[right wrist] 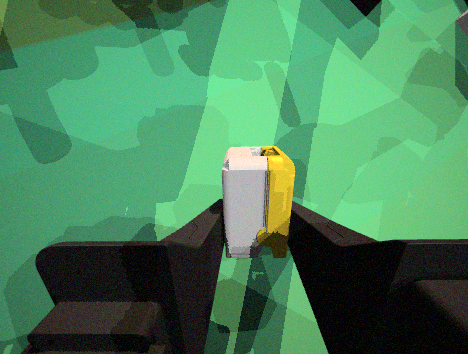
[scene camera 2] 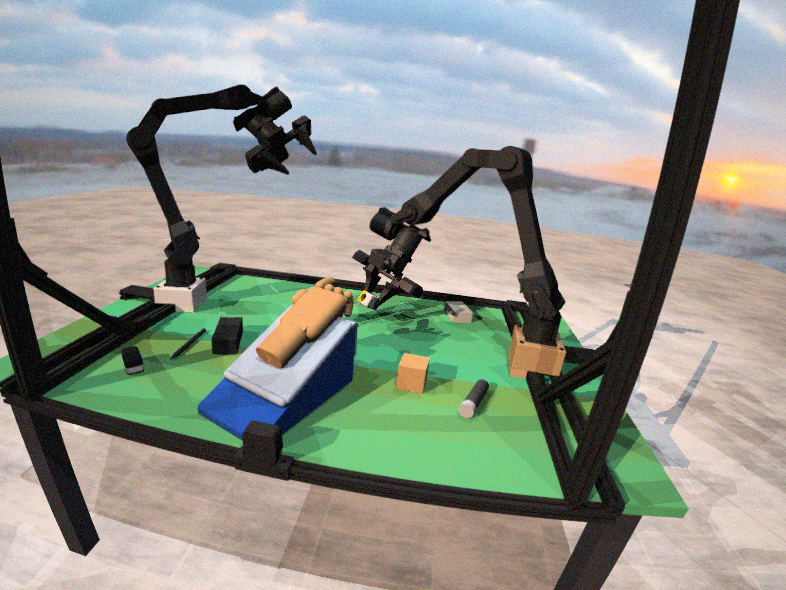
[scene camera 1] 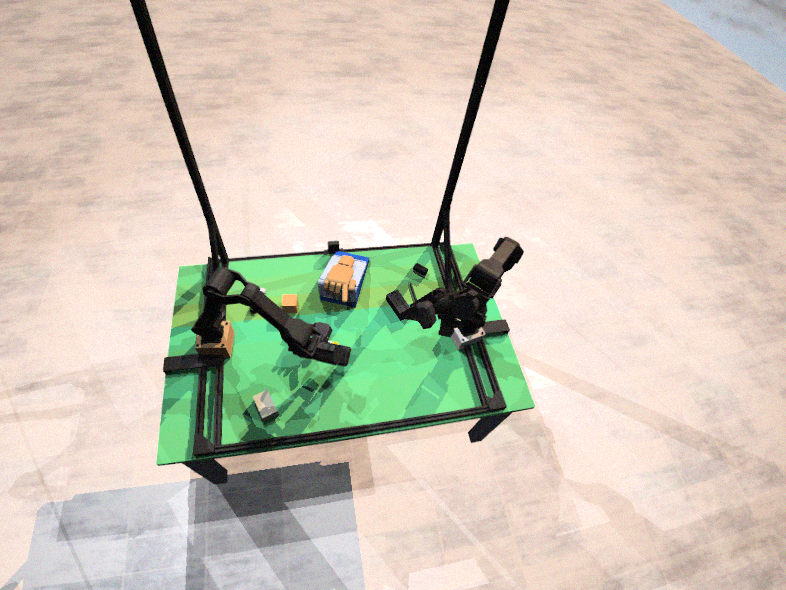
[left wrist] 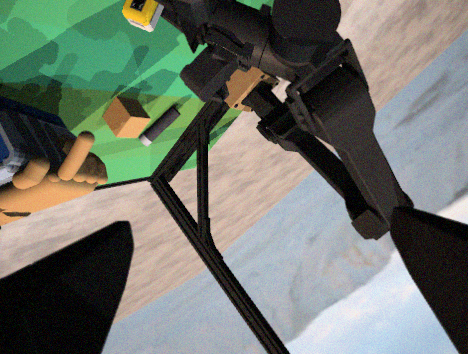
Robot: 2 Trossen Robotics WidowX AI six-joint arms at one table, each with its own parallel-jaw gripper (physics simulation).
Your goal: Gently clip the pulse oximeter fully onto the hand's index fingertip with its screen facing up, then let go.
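Where they show: left gripper, between the fingertips: (scene camera 2: pixel 302 163) (scene camera 1: pixel 404 311) (left wrist: pixel 262 227); right gripper, between the fingertips: (right wrist: pixel 253 205) (scene camera 2: pixel 368 304); left arm's base, origin of its link: (scene camera 2: pixel 180 282) (scene camera 1: pixel 467 327); right arm's base, origin of its link: (scene camera 2: pixel 539 337) (scene camera 1: pixel 212 334) (left wrist: pixel 256 94).
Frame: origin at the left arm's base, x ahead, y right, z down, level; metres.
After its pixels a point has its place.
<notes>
The pulse oximeter (scene camera 2: pixel 366 299) {x 0.479, y 0.099, z -0.022 m} (left wrist: pixel 141 12) {x 0.470, y 0.076, z -0.030 m} (right wrist: pixel 245 210) {x 0.497, y 0.077, z -0.024 m} has a white half and a yellow half, with part of a dark screen on the yellow side in the left wrist view. My right gripper (scene camera 2: pixel 372 297) {x 0.487, y 0.070, z 0.001 m} (right wrist: pixel 253 205) {x 0.487, y 0.070, z 0.001 m} is shut on it, one finger on each half, above the table and apart from the hand. The tan hand (scene camera 1: pixel 342 270) {x 0.362, y 0.324, z -0.082 m} (scene camera 2: pixel 311 317) {x 0.376, y 0.344, z -0.078 m} (left wrist: pixel 40 197) {x 0.359, y 0.294, z -0.091 m} rests palm down on a sloped support. Its index finger (scene camera 1: pixel 344 292) (left wrist: pixel 78 156) is extended and bare. My left gripper (scene camera 2: pixel 300 162) {x 0.307, y -0.029, z -0.311 m} (left wrist: pixel 262 227) {x 0.307, y -0.029, z -0.311 m} is open and empty, high above the table.
The blue wedge (scene camera 2: pixel 323 381) {x 0.402, y 0.395, z 0.014 m} has a pale pad. An orange cube (scene camera 1: pixel 289 302) {x 0.566, y 0.313, z 0.008 m} (scene camera 2: pixel 412 373) {x 0.558, y 0.348, z 0.020 m} (left wrist: pixel 125 117) {x 0.545, y 0.302, z 0.017 m} and a dark cylinder (scene camera 2: pixel 474 396) {x 0.663, y 0.399, z 0.033 m} (left wrist: pixel 161 125) {x 0.666, y 0.373, z 0.039 m} lie beside it. A black box (scene camera 2: pixel 227 335) {x 0.192, y 0.227, z 0.025 m}, a pen (scene camera 2: pixel 188 343) {x 0.105, y 0.223, z 0.052 m} and a pale block (scene camera 1: pixel 264 404) {x 0.738, y -0.018, z 0.029 m} (scene camera 2: pixel 458 311) {x 0.727, y 0.018, z 0.029 m} are on the table.
</notes>
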